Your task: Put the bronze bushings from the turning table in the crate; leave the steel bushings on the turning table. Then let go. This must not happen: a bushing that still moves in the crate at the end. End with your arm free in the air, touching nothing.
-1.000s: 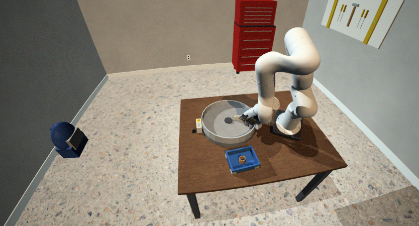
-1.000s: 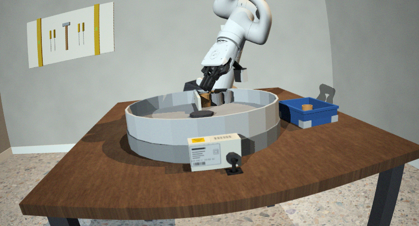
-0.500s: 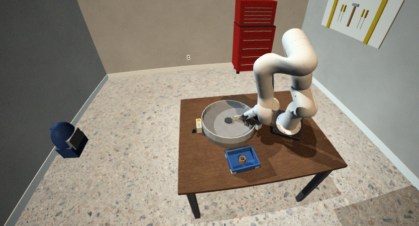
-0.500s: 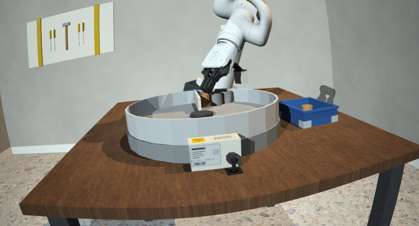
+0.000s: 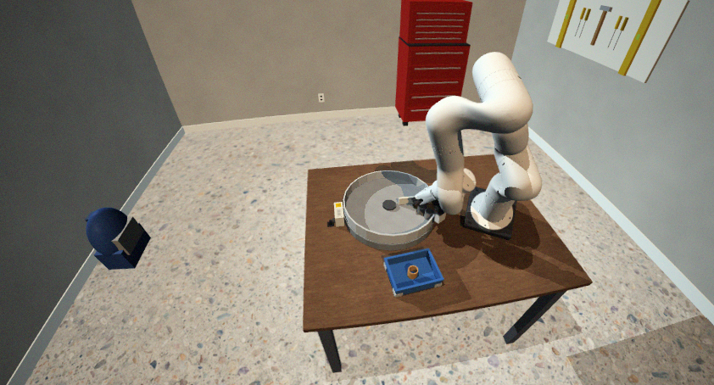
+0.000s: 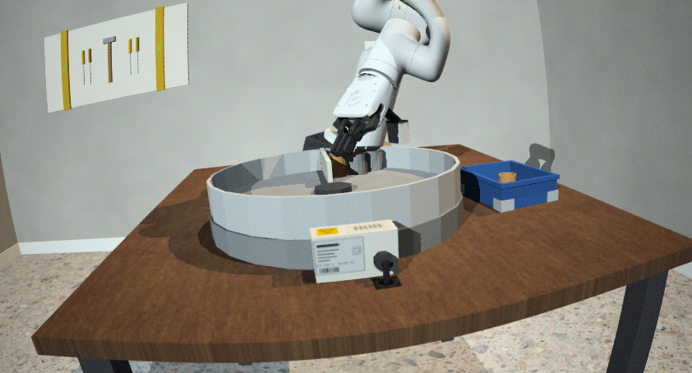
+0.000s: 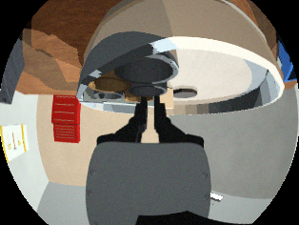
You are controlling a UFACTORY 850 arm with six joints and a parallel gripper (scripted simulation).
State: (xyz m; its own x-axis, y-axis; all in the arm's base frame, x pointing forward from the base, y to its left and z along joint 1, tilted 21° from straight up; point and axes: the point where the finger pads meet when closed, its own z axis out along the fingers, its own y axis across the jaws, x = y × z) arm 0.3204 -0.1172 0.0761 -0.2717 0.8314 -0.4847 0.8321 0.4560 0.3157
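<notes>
The blue crate lies 10 cm ahead of my hand, 30 cm to the left of it and 8 cm below it. From my hand the other things lie so: grey turning table (12 cm ahead, 4 cm to the right, 6 cm below).
</notes>
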